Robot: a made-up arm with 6 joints. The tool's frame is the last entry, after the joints. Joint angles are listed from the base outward.
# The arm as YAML. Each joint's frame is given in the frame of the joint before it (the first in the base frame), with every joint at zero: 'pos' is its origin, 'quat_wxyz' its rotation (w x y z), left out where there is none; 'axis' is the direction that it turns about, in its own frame. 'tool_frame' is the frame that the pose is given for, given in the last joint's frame.
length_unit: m
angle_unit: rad
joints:
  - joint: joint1
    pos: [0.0, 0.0, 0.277]
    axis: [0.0, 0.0, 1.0]
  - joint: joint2
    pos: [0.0, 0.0, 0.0]
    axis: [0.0, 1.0, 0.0]
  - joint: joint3
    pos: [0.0, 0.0, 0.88]
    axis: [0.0, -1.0, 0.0]
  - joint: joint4
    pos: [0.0, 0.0, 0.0]
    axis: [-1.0, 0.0, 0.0]
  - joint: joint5
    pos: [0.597, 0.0, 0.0]
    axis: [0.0, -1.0, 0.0]
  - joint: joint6
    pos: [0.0, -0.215, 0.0]
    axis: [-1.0, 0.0, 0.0]
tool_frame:
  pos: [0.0, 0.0, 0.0]
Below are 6 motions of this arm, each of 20 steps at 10 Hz.
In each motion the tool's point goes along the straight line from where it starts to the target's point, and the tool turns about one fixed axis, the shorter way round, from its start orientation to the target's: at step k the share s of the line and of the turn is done. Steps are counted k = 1, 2, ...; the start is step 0. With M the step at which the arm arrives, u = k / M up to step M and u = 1 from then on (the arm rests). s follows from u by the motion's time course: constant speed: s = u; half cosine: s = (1 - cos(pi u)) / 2; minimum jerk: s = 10 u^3 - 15 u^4 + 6 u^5.
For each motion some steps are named. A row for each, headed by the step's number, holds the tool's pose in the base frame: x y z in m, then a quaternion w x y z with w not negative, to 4 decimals.
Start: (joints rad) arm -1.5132 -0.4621 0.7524 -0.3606 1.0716 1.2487
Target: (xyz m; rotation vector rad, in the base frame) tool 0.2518 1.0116 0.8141 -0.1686 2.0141 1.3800
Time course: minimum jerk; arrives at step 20
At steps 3, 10, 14, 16, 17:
3: -0.1951 0.1255 1.5769 0.0446 0.5578 0.4826 0.6738
10: 0.0222 0.5564 1.2059 0.2040 0.2753 0.6754 0.6531
14: 0.1769 0.8631 0.9419 0.3008 0.0477 0.7549 0.5808
16: 0.2252 0.9589 0.8595 0.3268 -0.0249 0.7687 0.5493
17: 0.2396 0.9874 0.8350 0.3342 -0.0465 0.7717 0.5391

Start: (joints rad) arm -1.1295 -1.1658 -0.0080 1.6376 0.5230 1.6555
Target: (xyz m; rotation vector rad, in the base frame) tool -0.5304 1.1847 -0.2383 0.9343 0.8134 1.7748
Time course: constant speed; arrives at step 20
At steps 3, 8, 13, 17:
3: -0.3465 0.7714 1.0324 0.4793 0.7462 -0.1919 0.4204
8: -0.4006 0.8930 0.6587 0.5036 0.6724 -0.0358 0.5413
13: -0.4547 1.0145 0.2849 0.5052 0.5684 0.1218 0.6378
17: -0.4979 1.1118 -0.0141 0.4901 0.4666 0.2444 0.6946

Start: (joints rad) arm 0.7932 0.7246 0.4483 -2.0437 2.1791 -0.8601
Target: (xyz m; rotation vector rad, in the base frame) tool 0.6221 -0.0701 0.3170 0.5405 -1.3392 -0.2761
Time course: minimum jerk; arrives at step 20
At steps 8, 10, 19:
8: 0.6792 0.5623 0.5026 0.5049 0.5346 -0.5729 -0.3620
10: 0.6639 0.3932 0.4530 0.5803 0.4658 -0.5948 -0.3041
19: 0.6222 -0.0690 0.3173 0.7414 0.2471 -0.6109 -0.1264

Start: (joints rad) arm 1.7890 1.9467 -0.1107 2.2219 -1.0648 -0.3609
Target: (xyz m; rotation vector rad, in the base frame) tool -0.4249 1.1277 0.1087 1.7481 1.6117 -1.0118
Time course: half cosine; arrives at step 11
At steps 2, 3, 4, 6, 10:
2: -0.2885 0.6842 -0.5932 0.1835 0.8714 0.3104 -0.3326
3: -0.3023 0.7291 -0.5222 0.1942 0.8543 0.3425 -0.3394
4: -0.3200 0.7868 -0.4309 0.2076 0.8304 0.3829 -0.3473
6: -0.3613 0.9211 -0.2183 0.2367 0.7672 0.4733 -0.3625
10: -0.4219 1.1179 0.0933 0.2736 0.6564 0.5941 -0.3760

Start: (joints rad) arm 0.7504 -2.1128 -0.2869 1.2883 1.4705 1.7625
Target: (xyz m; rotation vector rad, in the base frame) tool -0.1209 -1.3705 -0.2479 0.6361 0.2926 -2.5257
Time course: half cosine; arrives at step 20
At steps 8, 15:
8: -0.5437 -0.9951 0.1425 0.0489 0.0145 0.3243 0.9446
15: -0.2155 -1.2865 -0.1605 0.1930 0.1830 0.0090 -0.9639

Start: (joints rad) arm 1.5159 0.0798 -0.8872 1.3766 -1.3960 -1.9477
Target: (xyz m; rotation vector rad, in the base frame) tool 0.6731 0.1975 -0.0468 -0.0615 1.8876 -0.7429
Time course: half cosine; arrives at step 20
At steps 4, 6, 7, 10, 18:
4: 0.1307 0.5431 0.7033 0.9404 -0.2595 0.2139 -0.0510
6: 0.1970 0.5009 0.6116 0.9195 -0.2373 0.3007 -0.0884
7: 0.2371 0.4753 0.5561 0.9024 -0.2228 0.3518 -0.1106
10: 0.3733 0.3886 0.3679 0.8207 -0.1678 0.5146 -0.1827
18: 0.6584 0.2069 -0.0265 0.5452 -0.0331 0.7798 -0.3059

